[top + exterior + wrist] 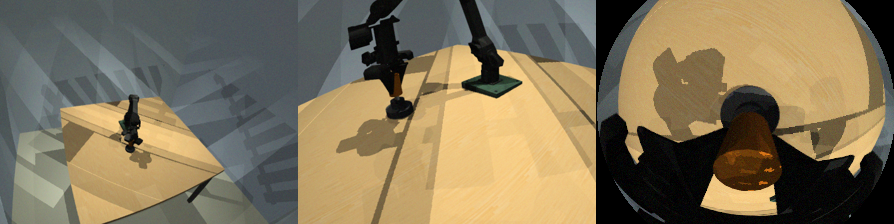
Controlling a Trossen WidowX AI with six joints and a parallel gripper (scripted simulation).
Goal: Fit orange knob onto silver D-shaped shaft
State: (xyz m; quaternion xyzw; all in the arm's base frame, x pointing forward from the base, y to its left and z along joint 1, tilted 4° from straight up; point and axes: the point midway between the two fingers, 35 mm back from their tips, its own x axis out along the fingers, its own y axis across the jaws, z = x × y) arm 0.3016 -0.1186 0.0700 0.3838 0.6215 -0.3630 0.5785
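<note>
Now: gripper tip 40 mm above the round pedestal. Round my gripper tip: orange knob 30 mm above.
</note>
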